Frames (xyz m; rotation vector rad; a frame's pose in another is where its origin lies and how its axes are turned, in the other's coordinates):
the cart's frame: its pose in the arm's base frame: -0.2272 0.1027 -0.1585 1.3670 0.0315 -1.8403
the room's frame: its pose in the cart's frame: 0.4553 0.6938 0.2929 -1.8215 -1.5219 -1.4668
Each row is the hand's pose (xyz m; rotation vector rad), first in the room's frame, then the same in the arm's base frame.
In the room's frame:
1: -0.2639 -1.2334 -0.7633 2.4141 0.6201 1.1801
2: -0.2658 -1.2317 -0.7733 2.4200 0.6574 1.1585
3: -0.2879 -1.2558 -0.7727 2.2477 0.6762 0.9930
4: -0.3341 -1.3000 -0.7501 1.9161 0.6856 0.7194
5: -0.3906 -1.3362 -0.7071 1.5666 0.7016 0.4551
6: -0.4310 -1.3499 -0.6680 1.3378 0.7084 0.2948
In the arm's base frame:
1: 0.1186 0.4092 0.7723 0.6728 -0.4222 -1.5525
2: 0.1107 0.4158 0.7719 0.6877 -0.4377 -1.5756
3: 0.1320 0.4405 0.7747 0.5402 -0.3415 -1.7620
4: 0.1893 0.4765 0.7713 0.2449 -0.1367 -2.0683
5: 0.2615 0.5035 0.7509 -0.0715 0.0936 -2.3556
6: 0.3129 0.5126 0.7258 -0.2860 0.2551 -2.5196

